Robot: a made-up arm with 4 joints. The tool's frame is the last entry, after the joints.
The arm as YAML. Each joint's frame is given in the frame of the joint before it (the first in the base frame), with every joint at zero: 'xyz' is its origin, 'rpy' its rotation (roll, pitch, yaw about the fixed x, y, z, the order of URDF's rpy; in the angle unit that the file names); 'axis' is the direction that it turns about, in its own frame. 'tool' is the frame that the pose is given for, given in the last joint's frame.
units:
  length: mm
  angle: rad
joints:
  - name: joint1
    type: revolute
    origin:
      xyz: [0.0, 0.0, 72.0]
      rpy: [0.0, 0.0, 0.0]
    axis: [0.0, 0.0, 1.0]
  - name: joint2
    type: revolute
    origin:
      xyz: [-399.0, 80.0, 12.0]
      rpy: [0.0, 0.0, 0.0]
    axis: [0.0, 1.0, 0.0]
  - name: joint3
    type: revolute
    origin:
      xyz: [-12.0, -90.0, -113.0]
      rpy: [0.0, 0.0, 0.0]
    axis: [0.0, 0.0, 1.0]
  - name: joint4
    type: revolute
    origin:
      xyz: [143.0, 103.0, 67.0]
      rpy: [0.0, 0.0, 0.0]
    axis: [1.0, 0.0, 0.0]
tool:
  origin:
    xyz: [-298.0, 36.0, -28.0]
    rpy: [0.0, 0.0, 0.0]
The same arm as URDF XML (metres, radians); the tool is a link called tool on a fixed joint. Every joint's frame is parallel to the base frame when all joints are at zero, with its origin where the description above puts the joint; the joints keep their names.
<robot name="arm">
  <joint name="tool_joint" type="fixed">
    <parent link="link4"/>
    <child link="tool"/>
    <origin xyz="-0.298 0.036 -0.028" rpy="0 0 0"/>
  </joint>
  <joint name="joint4" type="continuous">
    <parent link="link3"/>
    <child link="link4"/>
    <origin xyz="0.143 0.103 0.067" rpy="0 0 0"/>
    <axis xyz="1 0 0"/>
  </joint>
  <joint name="joint3" type="continuous">
    <parent link="link2"/>
    <child link="link3"/>
    <origin xyz="-0.012 -0.09 -0.113" rpy="0 0 0"/>
    <axis xyz="0 0 1"/>
  </joint>
  <joint name="joint2" type="continuous">
    <parent link="link1"/>
    <child link="link2"/>
    <origin xyz="-0.399 0.08 0.012" rpy="0 0 0"/>
    <axis xyz="0 1 0"/>
  </joint>
  <joint name="joint1" type="continuous">
    <parent link="base_link"/>
    <child link="link1"/>
    <origin xyz="0 0 0.072" rpy="0 0 0"/>
    <axis xyz="0 0 1"/>
  </joint>
  <link name="base_link"/>
  <link name="link1"/>
  <link name="link2"/>
  <link name="link3"/>
  <link name="link4"/>
  <link name="tool"/>
</robot>

